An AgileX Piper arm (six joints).
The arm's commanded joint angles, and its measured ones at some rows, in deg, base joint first. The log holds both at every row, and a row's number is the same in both.
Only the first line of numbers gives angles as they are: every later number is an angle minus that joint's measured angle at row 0.
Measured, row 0:
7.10, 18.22, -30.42, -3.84, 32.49, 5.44
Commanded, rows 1 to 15:
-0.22, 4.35, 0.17, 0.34, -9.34, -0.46
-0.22, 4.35, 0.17, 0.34, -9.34, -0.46
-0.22, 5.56, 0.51, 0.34, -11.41, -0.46
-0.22, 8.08, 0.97, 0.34, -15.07, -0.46
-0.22, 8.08, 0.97, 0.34, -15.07, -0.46
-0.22, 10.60, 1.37, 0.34, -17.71, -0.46
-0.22, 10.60, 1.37, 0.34, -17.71, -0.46
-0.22, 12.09, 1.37, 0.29, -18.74, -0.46
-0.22, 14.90, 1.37, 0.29, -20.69, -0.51
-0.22, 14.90, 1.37, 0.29, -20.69, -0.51
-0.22, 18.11, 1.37, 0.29, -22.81, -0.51
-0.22, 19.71, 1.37, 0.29, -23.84, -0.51
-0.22, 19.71, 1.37, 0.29, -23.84, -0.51
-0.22, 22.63, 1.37, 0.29, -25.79, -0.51
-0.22, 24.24, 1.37, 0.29, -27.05, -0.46
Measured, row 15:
0.00, 21.03, 1.20, 0.17, -22.98, 0.00
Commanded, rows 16 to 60:
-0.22, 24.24, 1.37, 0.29, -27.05, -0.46
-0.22, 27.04, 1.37, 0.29, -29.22, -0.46
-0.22, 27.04, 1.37, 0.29, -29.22, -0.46
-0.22, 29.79, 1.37, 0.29, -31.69, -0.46
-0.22, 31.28, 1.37, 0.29, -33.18, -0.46
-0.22, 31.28, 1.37, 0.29, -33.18, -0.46
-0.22, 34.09, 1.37, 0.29, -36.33, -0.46
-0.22, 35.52, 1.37, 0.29, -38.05, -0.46
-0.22, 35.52, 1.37, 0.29, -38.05, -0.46
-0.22, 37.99, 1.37, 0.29, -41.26, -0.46
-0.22, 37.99, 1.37, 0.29, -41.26, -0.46
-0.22, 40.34, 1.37, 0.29, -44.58, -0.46
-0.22, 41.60, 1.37, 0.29, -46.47, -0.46
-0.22, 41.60, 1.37, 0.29, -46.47, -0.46
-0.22, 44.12, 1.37, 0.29, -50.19, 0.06
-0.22, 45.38, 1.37, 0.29, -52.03, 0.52
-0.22, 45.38, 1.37, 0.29, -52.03, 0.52
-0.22, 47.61, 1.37, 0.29, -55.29, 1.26
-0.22, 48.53, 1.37, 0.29, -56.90, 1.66
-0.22, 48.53, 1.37, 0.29, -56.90, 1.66
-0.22, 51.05, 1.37, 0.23, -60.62, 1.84
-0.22, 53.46, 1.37, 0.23, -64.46, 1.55
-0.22, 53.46, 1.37, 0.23, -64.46, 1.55
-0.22, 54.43, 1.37, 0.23, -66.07, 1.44
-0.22, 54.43, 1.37, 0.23, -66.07, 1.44
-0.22, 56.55, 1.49, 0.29, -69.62, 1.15
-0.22, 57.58, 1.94, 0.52, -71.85, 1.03
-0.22, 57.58, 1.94, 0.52, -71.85, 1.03
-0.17, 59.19, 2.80, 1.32, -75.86, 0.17
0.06, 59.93, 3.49, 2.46, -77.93, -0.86
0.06, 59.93, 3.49, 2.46, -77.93, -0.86
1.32, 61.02, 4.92, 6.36, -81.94, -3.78
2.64, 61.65, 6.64, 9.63, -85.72, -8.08
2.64, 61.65, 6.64, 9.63, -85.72, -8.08
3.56, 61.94, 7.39, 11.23, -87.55, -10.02
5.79, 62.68, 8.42, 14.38, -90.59, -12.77
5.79, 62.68, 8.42, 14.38, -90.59, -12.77
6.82, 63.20, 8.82, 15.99, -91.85, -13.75
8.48, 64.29, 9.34, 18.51, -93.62, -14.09
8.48, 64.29, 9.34, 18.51, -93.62, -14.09
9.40, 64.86, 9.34, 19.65, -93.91, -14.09
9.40, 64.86, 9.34, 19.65, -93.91, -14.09
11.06, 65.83, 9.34, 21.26, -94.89, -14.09
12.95, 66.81, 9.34, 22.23, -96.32, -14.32
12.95, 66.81, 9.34, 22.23, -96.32, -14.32
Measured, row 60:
10.78, 65.95, 9.28, 20.40, -93.34, -13.17
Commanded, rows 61 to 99:
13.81, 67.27, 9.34, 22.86, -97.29, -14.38
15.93, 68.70, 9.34, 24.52, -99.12, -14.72
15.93, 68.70, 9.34, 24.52, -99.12, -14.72
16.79, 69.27, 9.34, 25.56, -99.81, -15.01
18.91, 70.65, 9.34, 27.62, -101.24, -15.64
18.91, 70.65, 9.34, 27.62, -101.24, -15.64
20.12, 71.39, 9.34, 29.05, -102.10, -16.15
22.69, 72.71, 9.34, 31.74, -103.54, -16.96
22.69, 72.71, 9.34, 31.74, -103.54, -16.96
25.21, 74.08, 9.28, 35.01, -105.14, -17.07
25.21, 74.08, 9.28, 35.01, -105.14, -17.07
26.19, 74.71, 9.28, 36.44, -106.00, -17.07
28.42, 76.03, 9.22, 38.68, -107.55, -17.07
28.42, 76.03, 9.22, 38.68, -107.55, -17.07
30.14, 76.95, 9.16, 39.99, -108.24, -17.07
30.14, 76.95, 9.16, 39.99, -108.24, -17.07
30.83, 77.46, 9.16, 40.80, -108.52, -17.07
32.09, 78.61, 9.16, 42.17, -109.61, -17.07
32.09, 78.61, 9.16, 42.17, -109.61, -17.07
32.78, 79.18, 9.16, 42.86, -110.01, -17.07
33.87, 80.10, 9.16, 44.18, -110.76, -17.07
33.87, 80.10, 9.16, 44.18, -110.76, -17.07
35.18, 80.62, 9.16, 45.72, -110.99, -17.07
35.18, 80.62, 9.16, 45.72, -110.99, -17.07
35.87, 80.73, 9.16, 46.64, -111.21, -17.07
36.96, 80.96, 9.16, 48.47, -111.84, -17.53
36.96, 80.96, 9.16, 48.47, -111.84, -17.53
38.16, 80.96, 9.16, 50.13, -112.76, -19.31
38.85, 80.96, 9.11, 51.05, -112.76, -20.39
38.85, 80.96, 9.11, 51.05, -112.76, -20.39
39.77, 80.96, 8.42, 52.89, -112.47, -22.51
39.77, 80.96, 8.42, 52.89, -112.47, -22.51
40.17, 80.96, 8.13, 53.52, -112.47, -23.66
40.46, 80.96, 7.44, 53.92, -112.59, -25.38
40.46, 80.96, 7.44, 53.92, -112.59, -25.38
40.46, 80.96, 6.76, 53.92, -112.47, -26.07
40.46, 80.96, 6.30, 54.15, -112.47, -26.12
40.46, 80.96, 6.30, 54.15, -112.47, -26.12
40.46, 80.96, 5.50, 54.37, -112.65, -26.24
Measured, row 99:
40.23, 80.96, 6.76, 53.97, -101.76, -25.09
